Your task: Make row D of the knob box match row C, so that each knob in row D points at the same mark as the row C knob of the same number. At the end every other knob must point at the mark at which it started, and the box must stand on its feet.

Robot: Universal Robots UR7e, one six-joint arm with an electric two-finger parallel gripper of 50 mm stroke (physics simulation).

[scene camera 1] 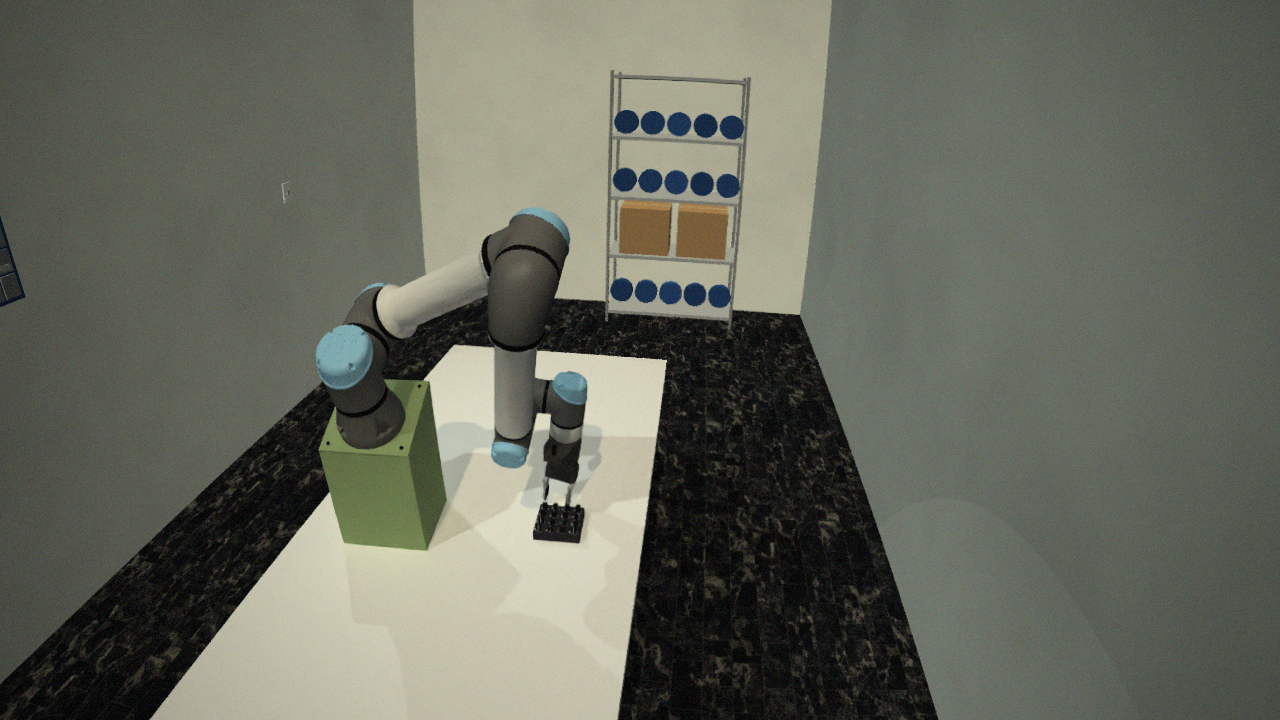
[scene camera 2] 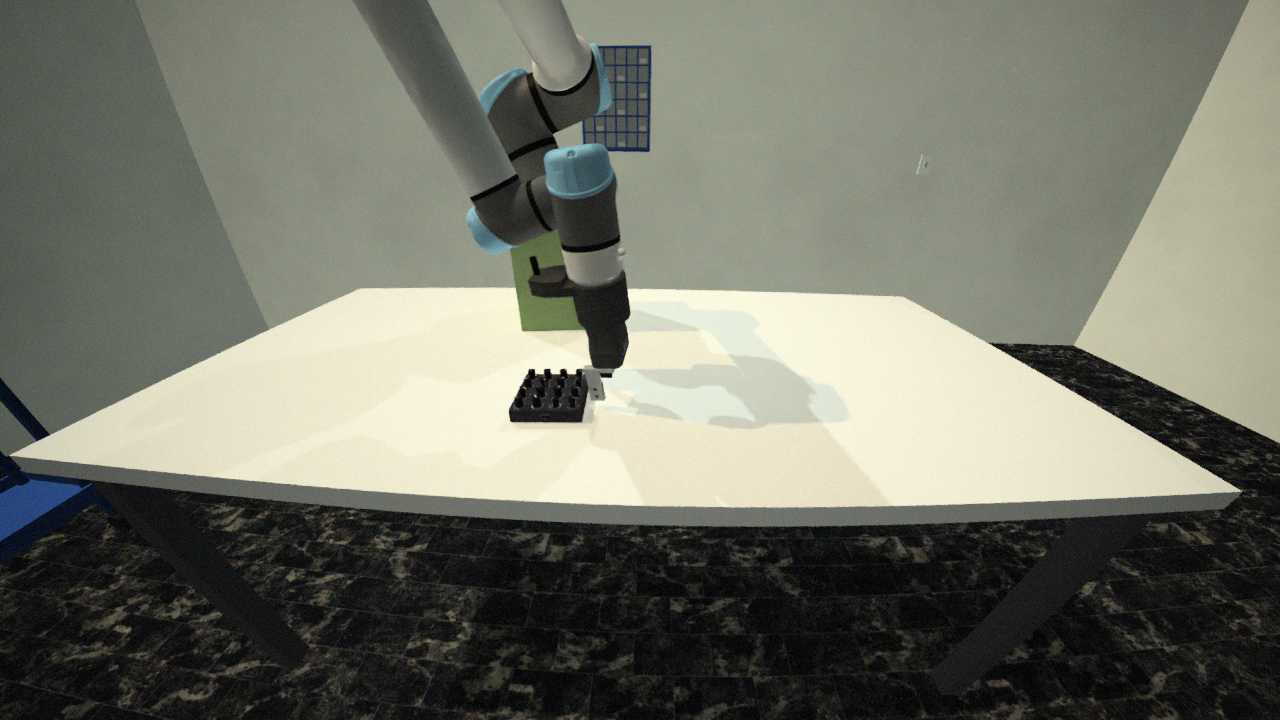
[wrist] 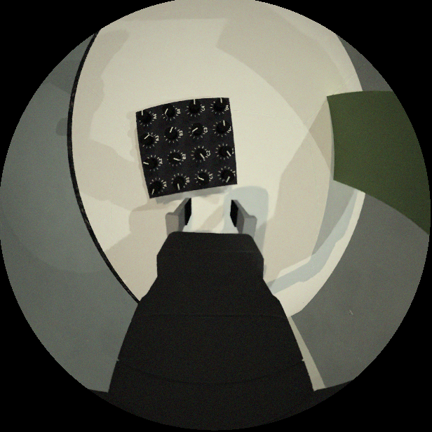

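Where they show: gripper, fingertip midpoint: [scene camera 1: 556,500] [scene camera 2: 602,387]; arm's base, link origin: [scene camera 1: 372,421].
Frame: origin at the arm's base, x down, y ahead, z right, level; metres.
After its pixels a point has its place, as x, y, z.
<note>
The black knob box [scene camera 1: 556,536] {0.276, 0.398, 0.032} [scene camera 2: 547,415] {0.279, 0.454, -0.020} [wrist: 187,145] stands upright on the white table. In the wrist view, the white lines on knobs C4 [wrist: 194,107] and D4 [wrist: 219,105] both point up. C3 [wrist: 196,130] points lower left, D3 [wrist: 223,128] up. C2 [wrist: 200,155] and D2 [wrist: 224,152] point lower right. C1 [wrist: 202,178] points upper left, D1 [wrist: 227,175] lower left. Some D labels are partly cut off from sight. My gripper [scene camera 1: 557,497] {0.275, 0.389, -0.102} [scene camera 2: 597,394] {0.275, 0.389, -0.102} [wrist: 210,206] is open and empty, beside the box's number 1 side, touching no knob.
The white table [scene camera 1: 447,626] {0.293, 0.195, 0.300} [scene camera 2: 895,402] {0.293, 0.461, -0.594} [wrist: 280,135] carries the green pedestal [scene camera 1: 384,501] {0.157, 0.026, 0.078} [scene camera 2: 544,295] [wrist: 380,135] of the arm. A shelf rack [scene camera 1: 609,161] stands by the far wall. Part of a blue frame [scene camera 2: 44,505] shows beyond the table's left edge.
</note>
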